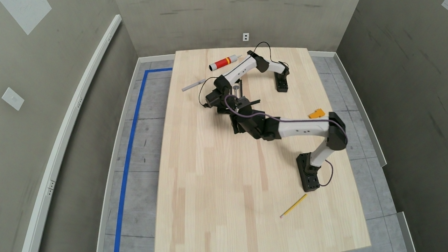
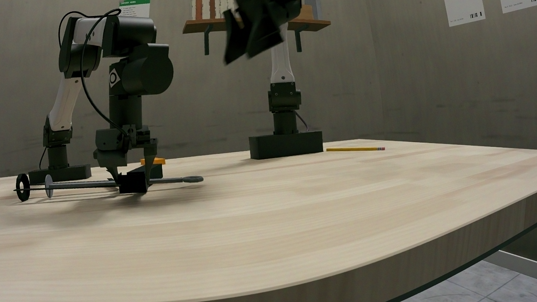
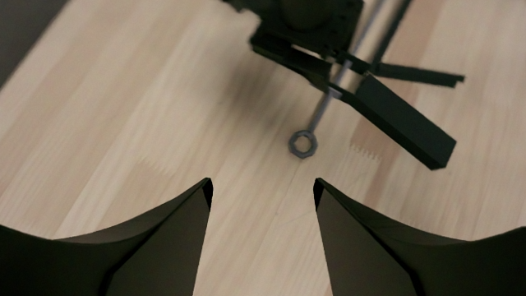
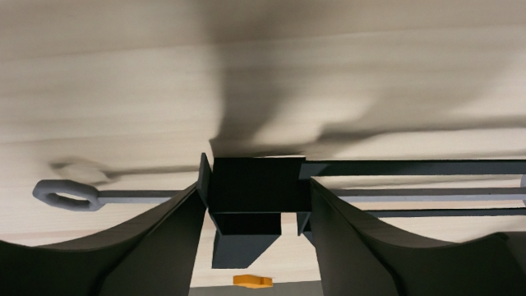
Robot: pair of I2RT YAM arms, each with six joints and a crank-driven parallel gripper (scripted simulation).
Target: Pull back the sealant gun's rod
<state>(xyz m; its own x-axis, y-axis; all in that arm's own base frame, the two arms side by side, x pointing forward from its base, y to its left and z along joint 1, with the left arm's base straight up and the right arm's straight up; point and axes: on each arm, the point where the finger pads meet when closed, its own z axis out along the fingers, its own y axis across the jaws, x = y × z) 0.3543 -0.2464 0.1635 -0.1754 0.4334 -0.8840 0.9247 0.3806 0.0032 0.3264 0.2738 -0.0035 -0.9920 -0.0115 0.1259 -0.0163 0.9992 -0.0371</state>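
Right now the thumb plate is 3 cm to the left of my right hand and 1 cm behind it. Also, from my right hand: sealant cartridge 45 cm to the right, 1 cm ahead; orange block 53 cm behind, 6 cm to the left, 1 cm below; grey bar 25 cm to the right, 25 cm ahead, 1 cm below.
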